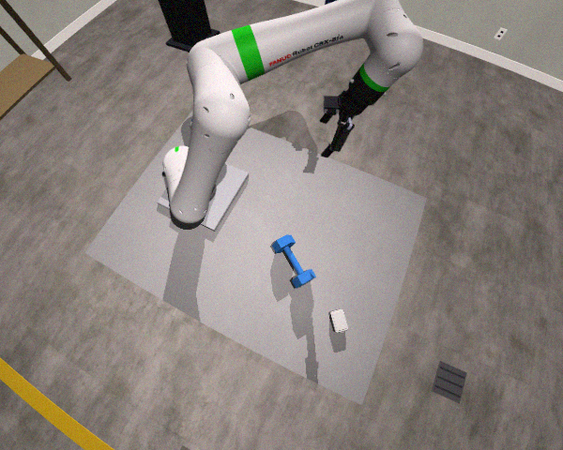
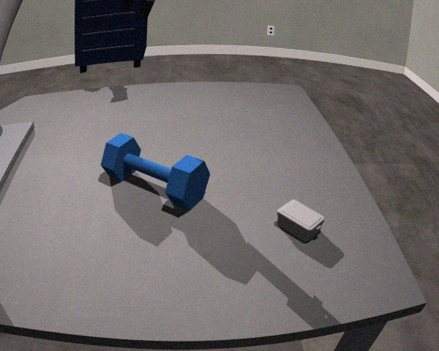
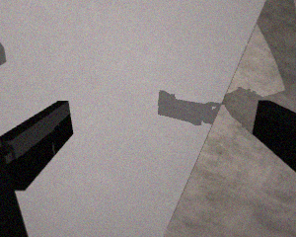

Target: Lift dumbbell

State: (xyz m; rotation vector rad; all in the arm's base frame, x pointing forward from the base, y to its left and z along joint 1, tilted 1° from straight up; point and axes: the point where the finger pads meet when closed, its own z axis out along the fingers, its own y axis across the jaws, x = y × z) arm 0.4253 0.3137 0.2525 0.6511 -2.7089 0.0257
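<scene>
Right now my hand is 400 mm to the left of the blue dumbbell, 240 mm above it and 90 mm short of it. Also, from my hand: small white box (520 mm to the right, 340 mm ahead, 260 mm below).
</scene>
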